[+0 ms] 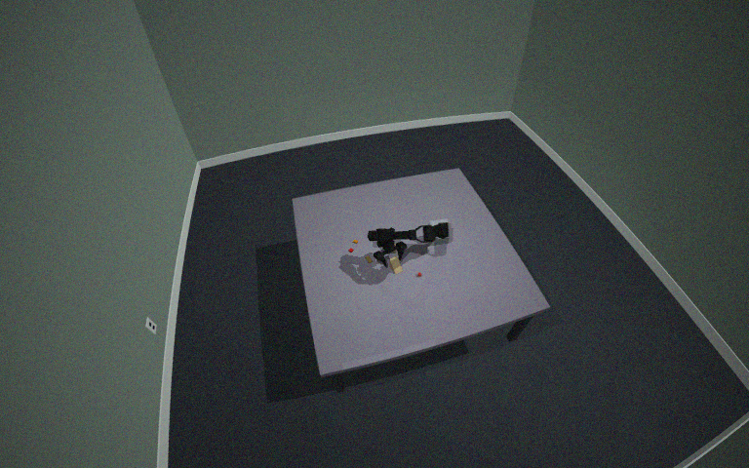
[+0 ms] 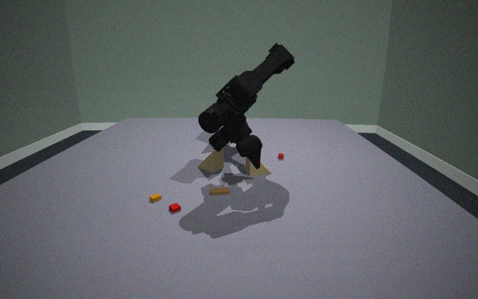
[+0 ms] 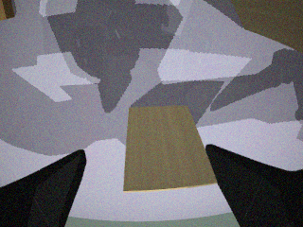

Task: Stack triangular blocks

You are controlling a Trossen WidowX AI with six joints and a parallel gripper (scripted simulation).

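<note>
Now: gripper tip 12 cm past the red cube, 10 cm to the right of it and 3 cm above it. Round my gripper tip: red brick (20 cm ahead, 19 cm to the right, 3 cm below); orange brick (25 cm to the right, 15 cm ahead, 3 cm below); flat tan brick (12 cm ahead, 10 cm to the right, 3 cm below).
</note>
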